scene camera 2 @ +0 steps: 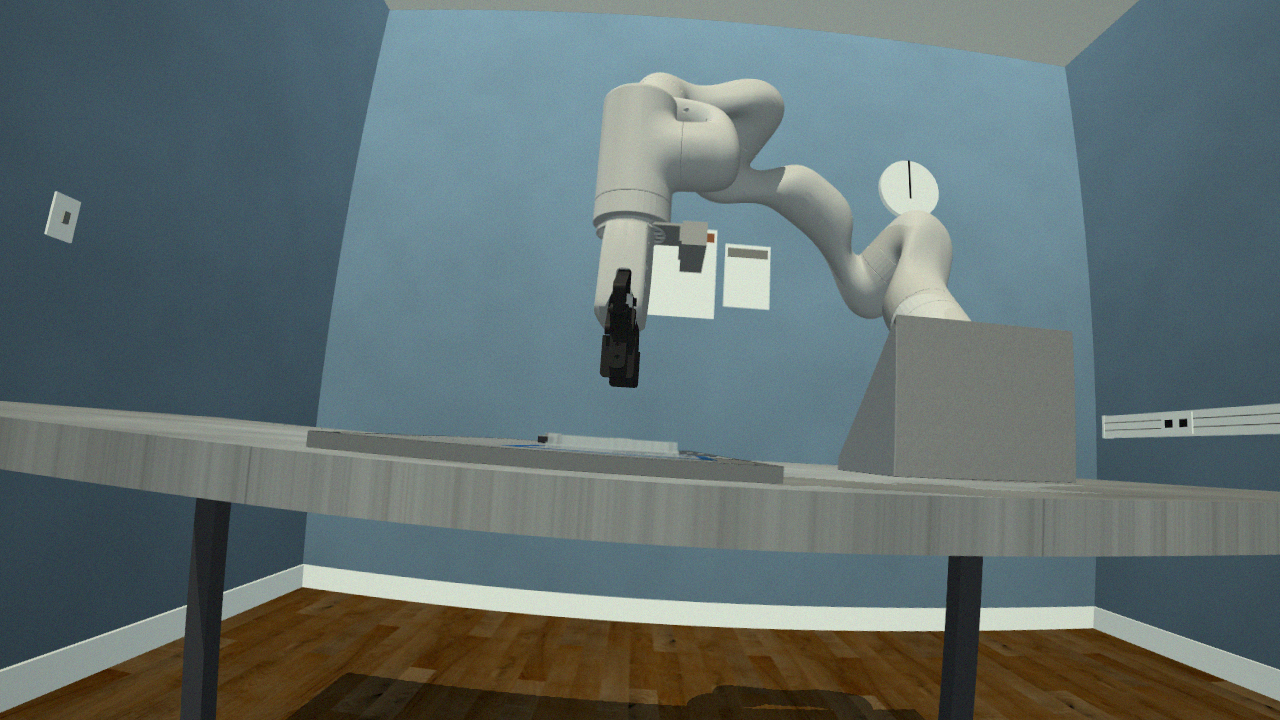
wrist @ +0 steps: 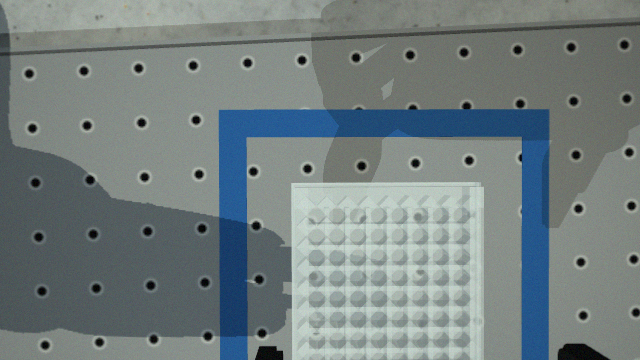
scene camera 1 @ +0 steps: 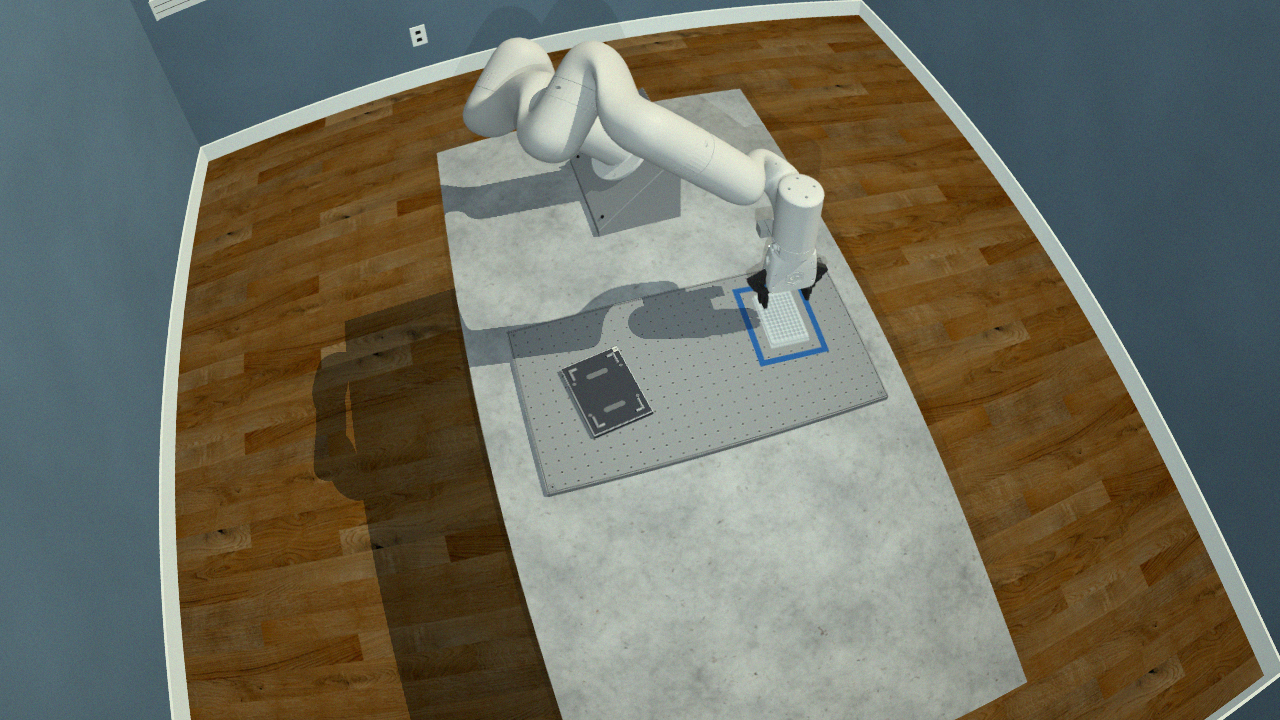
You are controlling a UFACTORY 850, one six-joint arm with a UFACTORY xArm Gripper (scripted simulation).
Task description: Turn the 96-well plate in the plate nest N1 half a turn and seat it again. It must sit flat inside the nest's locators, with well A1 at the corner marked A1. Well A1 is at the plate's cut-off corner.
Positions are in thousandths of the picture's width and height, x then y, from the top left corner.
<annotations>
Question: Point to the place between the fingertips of the gripper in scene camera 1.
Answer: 613, 416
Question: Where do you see a 96-well plate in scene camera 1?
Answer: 613, 462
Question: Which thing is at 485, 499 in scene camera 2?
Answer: The gripper.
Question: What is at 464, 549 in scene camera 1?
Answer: A dark plate nest.
</annotations>
